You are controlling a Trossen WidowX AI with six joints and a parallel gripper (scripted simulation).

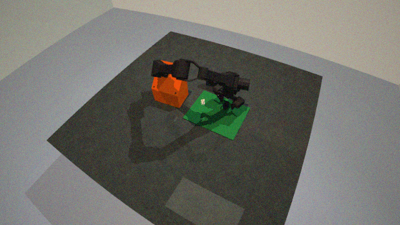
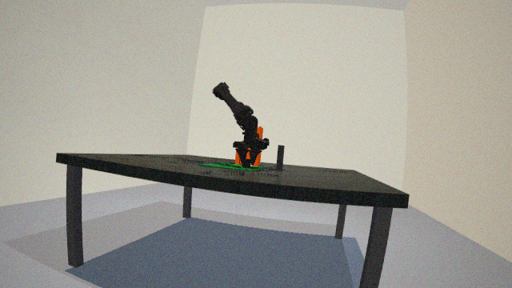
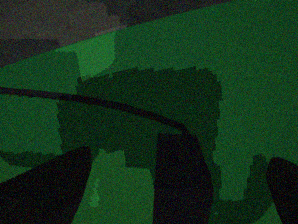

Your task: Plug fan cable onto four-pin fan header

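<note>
Now: gripper tip 4 cm past the green board, 6 cm to the left of it and 3 cm above it. Also, from my gripper tip: dark fan plug: 1 cm to the right, 1 cm above; dark square fan: 13 cm behind, 13 cm to the left, 4 cm above.
</note>
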